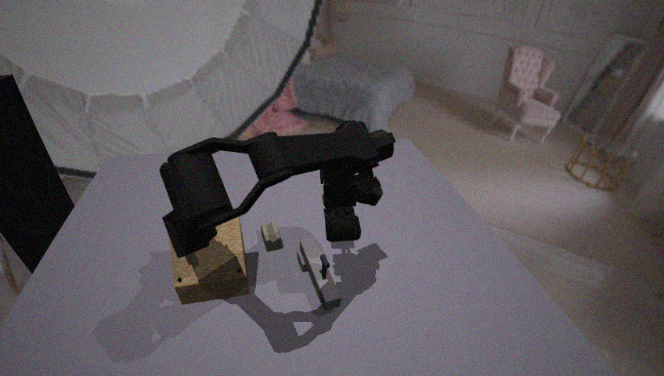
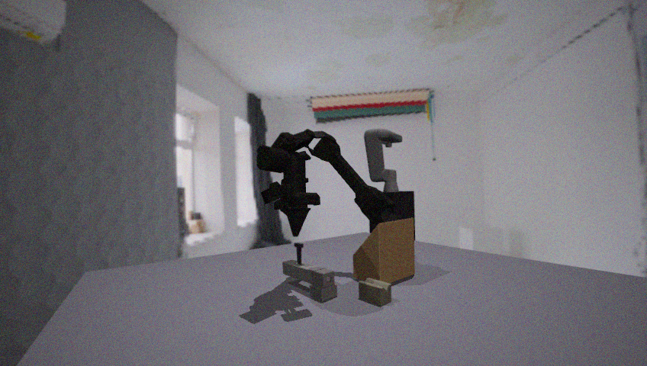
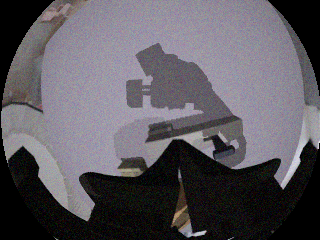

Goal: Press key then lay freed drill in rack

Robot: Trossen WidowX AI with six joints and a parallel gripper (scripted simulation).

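The key lies 40 mm behind my gripper tip, 60 mm to the right of it and 60 mm below it. The rest, counted from my gripper tip: rack (130 mm behind, 140 mm to the left, 130 mm below); then drill (50 mm behind, 110 mm below).
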